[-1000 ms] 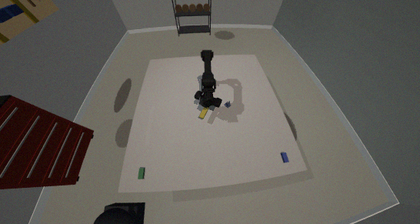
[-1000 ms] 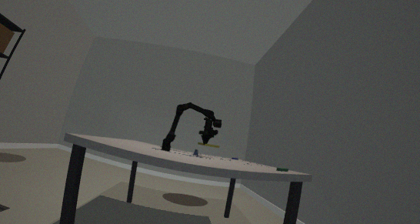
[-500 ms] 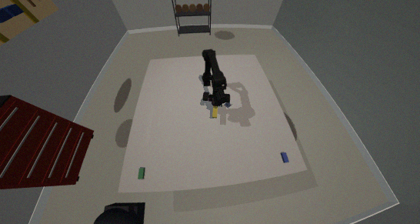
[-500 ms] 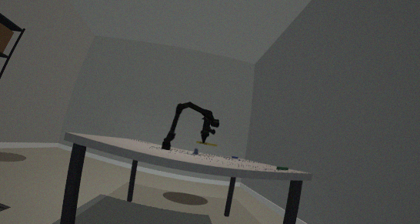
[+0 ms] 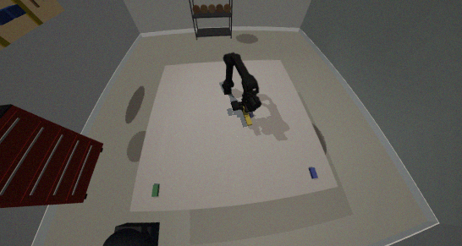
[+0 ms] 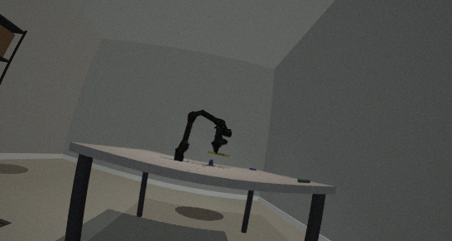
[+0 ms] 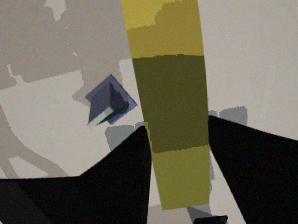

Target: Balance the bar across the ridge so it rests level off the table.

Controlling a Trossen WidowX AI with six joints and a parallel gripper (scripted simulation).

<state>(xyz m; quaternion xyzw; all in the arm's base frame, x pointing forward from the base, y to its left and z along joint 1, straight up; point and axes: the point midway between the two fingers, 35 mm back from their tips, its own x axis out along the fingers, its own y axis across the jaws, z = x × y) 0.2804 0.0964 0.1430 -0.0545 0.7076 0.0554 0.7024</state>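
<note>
Now: the yellow bar 3 cm ahead of my gripper tip. Also, from my gripper tip: blue block 46 cm ahead, 40 cm to the left, 10 cm below; green block 60 cm to the right, 46 cm ahead, 10 cm below.
</note>
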